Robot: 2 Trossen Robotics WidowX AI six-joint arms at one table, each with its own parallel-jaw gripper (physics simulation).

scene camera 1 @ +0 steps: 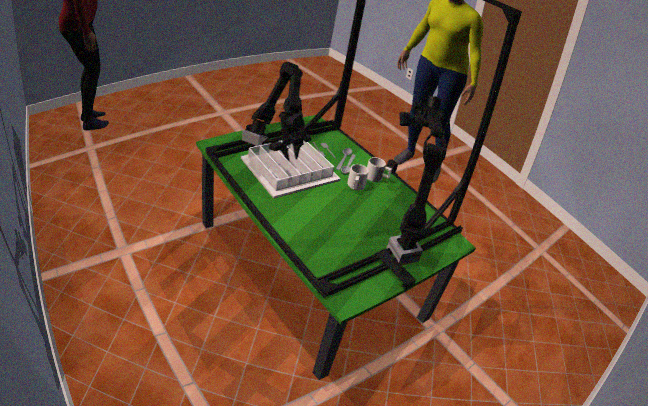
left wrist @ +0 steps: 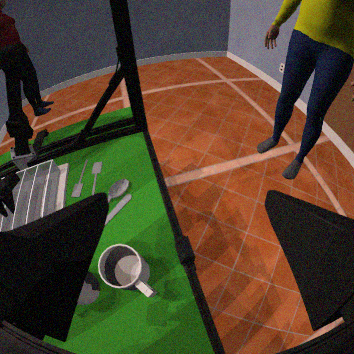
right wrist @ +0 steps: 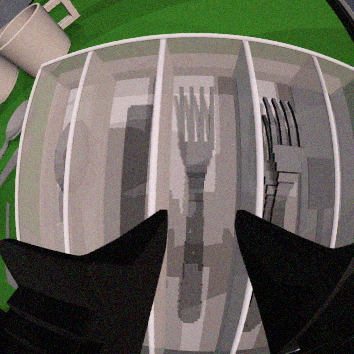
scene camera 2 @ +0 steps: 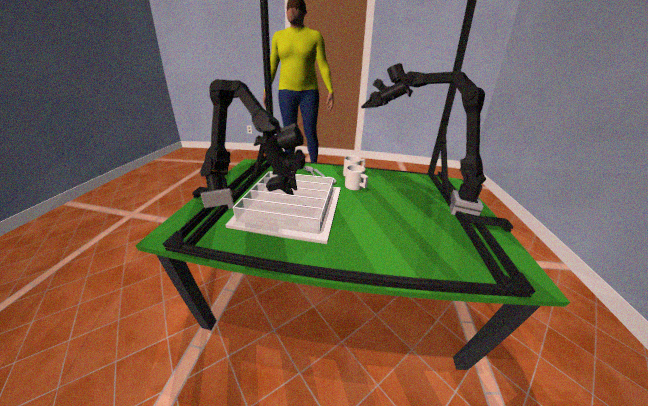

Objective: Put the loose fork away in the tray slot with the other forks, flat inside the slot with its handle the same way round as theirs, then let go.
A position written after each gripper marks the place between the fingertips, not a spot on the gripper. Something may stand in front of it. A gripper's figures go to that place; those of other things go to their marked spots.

Scene:
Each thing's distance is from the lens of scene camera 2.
right gripper (scene camera 2: 294,193): 0.75 m
white cutlery tray (scene camera 2: 258,206): 0.72 m

